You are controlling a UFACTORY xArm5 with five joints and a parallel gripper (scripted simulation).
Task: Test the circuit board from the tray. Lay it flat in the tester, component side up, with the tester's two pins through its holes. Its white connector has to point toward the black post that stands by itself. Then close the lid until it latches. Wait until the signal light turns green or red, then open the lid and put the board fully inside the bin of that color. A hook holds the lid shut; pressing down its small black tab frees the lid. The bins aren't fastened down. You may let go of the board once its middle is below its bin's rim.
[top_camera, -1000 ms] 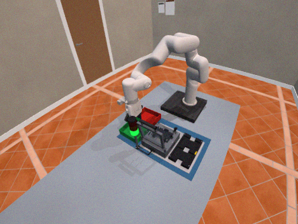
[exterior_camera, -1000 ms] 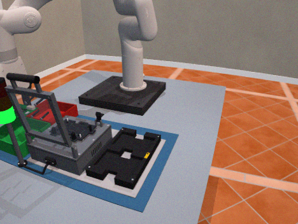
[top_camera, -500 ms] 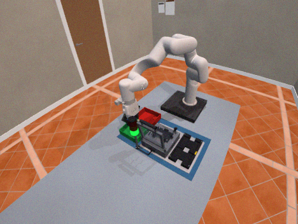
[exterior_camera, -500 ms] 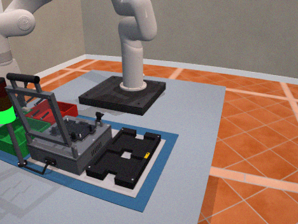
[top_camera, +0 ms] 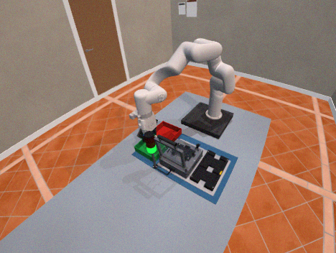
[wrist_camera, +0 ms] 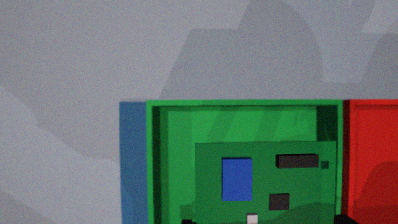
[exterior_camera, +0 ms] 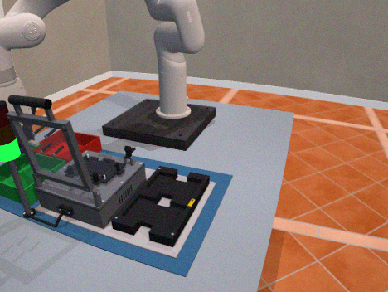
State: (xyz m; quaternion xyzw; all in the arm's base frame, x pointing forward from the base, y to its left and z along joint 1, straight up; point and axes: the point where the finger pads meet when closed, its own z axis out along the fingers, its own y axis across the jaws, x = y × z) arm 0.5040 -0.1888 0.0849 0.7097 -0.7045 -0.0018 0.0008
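Now: the green bin 10 cm below my hand. From my hand the other things lie so: red bin: 15 cm behind, 10 cm below; then green circuit board: 1 cm below; then clear lid: 7 cm ahead, 20 cm to the left, 7 cm above.
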